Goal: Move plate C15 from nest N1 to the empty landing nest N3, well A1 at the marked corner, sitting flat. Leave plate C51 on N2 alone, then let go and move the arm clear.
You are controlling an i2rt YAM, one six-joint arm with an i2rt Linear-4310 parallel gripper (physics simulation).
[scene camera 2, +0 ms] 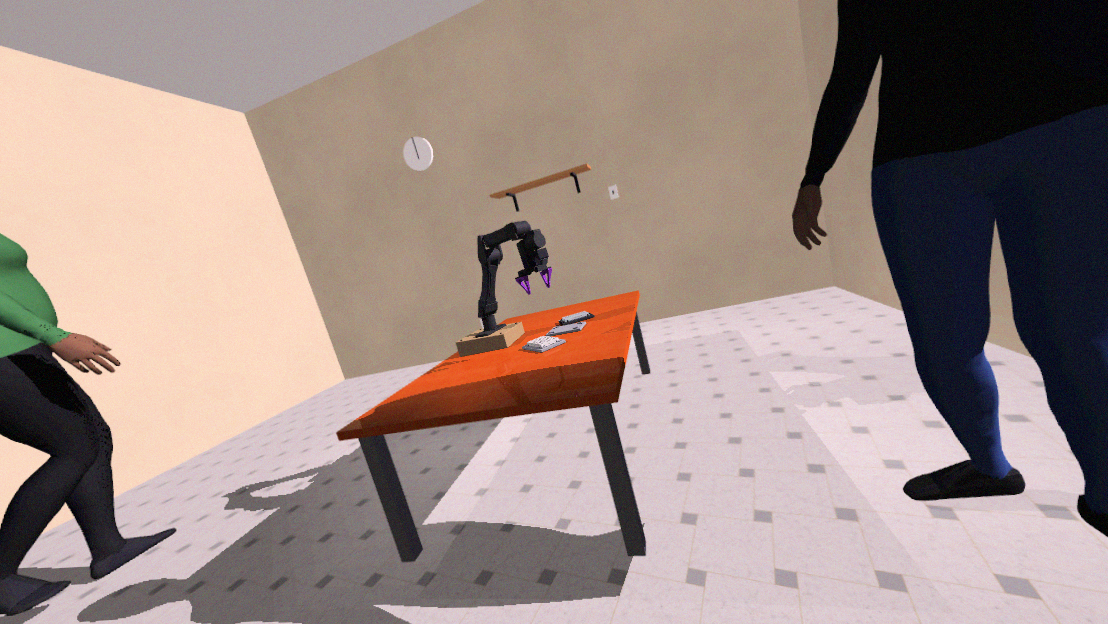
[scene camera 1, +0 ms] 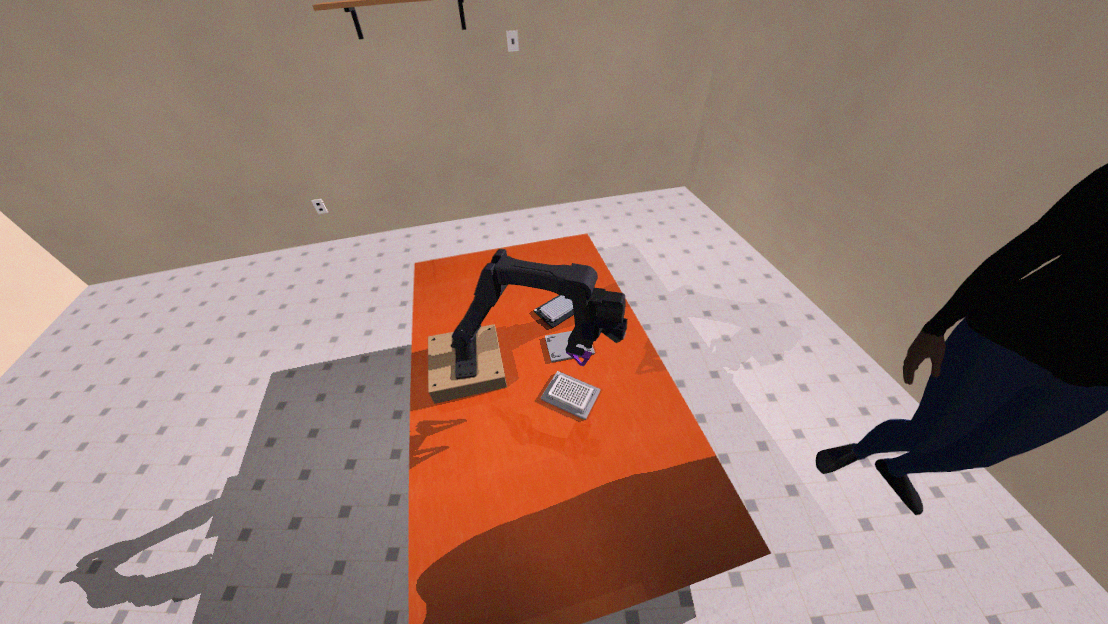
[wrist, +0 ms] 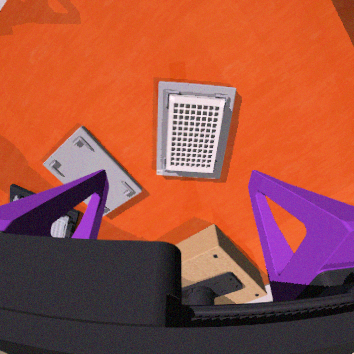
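Observation:
A white plate with a grid of square wells (scene camera 1: 572,392) (scene camera 2: 544,342) (wrist: 195,134) sits in a grey nest (wrist: 196,89) at the near end of the row. The empty grey nest (scene camera 1: 556,348) (scene camera 2: 567,328) (wrist: 95,162) has raised corner brackets and lies in the middle. A paler plate (scene camera 1: 556,309) (scene camera 2: 576,317) (wrist: 61,227) sits in a dark nest (wrist: 19,192) at the far end, partly hidden by the gripper. I cannot read the labels. My gripper (scene camera 1: 581,358) (scene camera 2: 538,289) (wrist: 178,177) is open, empty and high above the table; in the wrist view the white plate shows between and beyond its fingertips.
The arm stands on a wooden base block (scene camera 1: 465,387) (scene camera 2: 480,342) (wrist: 205,255) beside the nests on the orange table (scene camera 1: 496,465) (scene camera 2: 496,379). A person in black (scene camera 1: 1031,310) (scene camera 2: 953,93) stands to the right. A person in green (scene camera 2: 19,302) stands at the left.

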